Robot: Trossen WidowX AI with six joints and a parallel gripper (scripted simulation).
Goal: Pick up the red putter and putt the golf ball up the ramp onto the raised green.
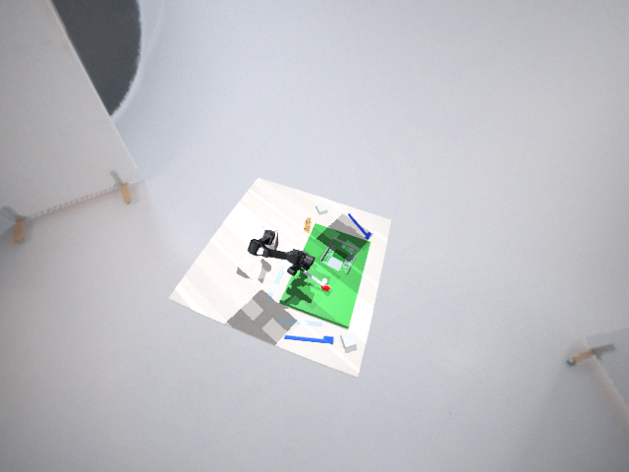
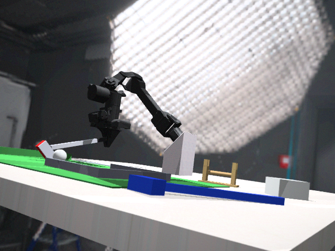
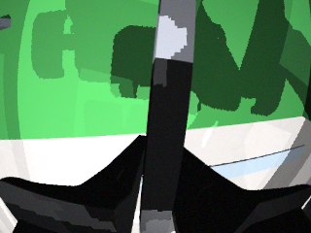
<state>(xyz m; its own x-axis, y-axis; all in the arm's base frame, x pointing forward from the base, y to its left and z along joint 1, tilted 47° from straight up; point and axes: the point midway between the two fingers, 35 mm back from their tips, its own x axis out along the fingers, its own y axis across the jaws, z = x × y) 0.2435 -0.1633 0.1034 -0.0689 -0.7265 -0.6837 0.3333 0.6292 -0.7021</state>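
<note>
Right now the red putter is 110 mm ahead of my gripper tip and 40 mm to the right of it. Also, from my gripper tip: grey frame (280 mm ahead, 240 mm to the left, 70 mm below); then green mat (220 mm ahead, 90 mm to the left, 70 mm below); then white golf ball (210 mm ahead, 10 mm to the right, 50 mm below).
</note>
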